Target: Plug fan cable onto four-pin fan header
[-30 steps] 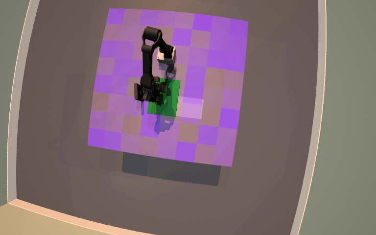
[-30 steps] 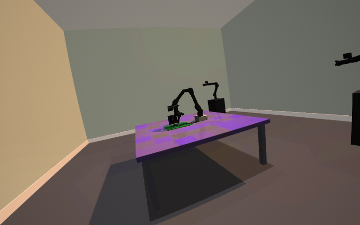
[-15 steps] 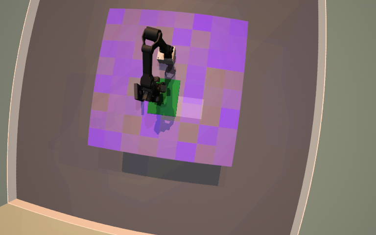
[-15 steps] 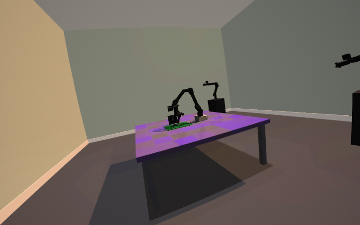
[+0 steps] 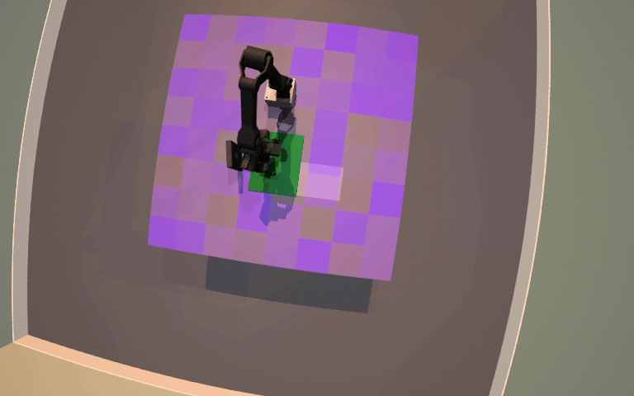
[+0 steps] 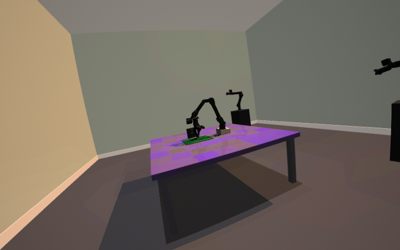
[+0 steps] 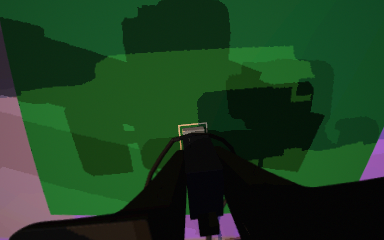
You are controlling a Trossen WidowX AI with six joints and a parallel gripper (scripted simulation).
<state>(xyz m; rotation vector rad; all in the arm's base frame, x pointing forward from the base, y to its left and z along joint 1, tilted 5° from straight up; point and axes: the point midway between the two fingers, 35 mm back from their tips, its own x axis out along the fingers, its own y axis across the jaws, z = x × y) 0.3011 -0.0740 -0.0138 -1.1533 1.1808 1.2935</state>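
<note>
Right now my gripper tip is 10 mm to the left of the dark fan plug and 10 mm below it. The rest, counted from my gripper tip: fan (140 mm to the right, 30 mm above, 10 mm ahead); then green board (40 mm to the left, 40 mm below, 30 mm ahead); then fan header (30 mm below, 10 mm to the right).
</note>
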